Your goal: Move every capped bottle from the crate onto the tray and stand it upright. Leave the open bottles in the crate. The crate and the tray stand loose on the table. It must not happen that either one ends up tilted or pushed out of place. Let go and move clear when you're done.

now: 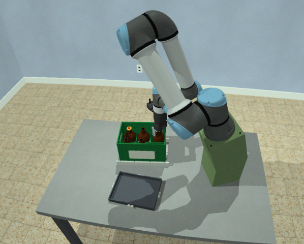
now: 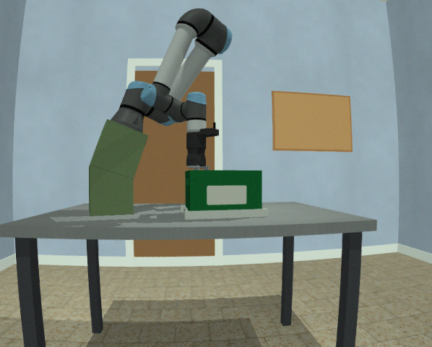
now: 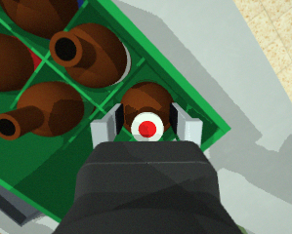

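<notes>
Now: hand 80 mm short of the green crate, 50 mm to the right of it and 60 mm above it. Also, from my hand: dark grey tray 90 mm ahead, 340 mm to the left, 130 mm below.
</notes>
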